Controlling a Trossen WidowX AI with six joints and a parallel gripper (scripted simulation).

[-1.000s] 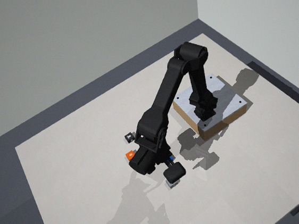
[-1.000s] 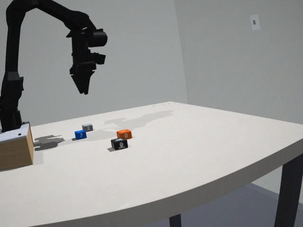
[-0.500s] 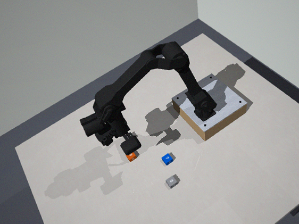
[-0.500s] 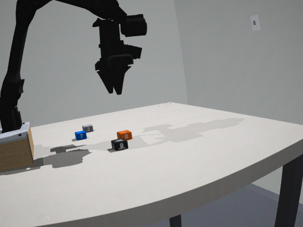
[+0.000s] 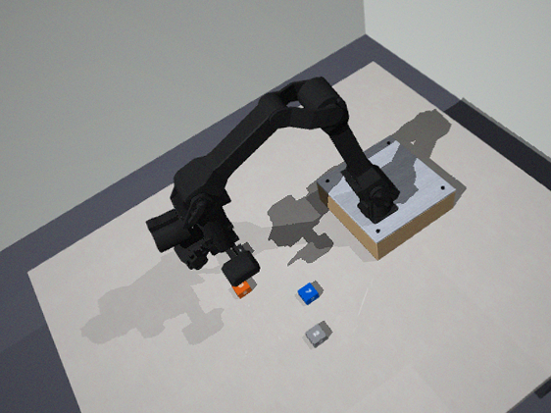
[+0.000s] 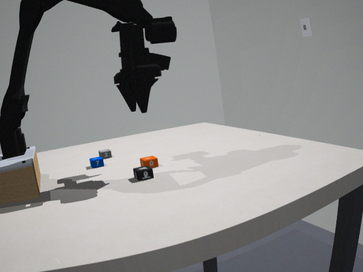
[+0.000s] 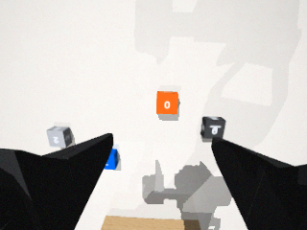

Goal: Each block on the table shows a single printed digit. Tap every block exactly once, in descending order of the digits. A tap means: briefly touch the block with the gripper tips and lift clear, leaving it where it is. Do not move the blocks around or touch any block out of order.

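The black block marked 9 lies 3 cm behind my gripper tip, 9 cm to the right of it and 11 cm below it. Also, from my gripper tip: blue block marked 7 (10 cm behind, 9 cm to the left, 11 cm below); grey block marked 2 (7 cm behind, 18 cm to the left, 11 cm below); orange block marked 0 (1 cm ahead, 1 cm to the right, 11 cm below).
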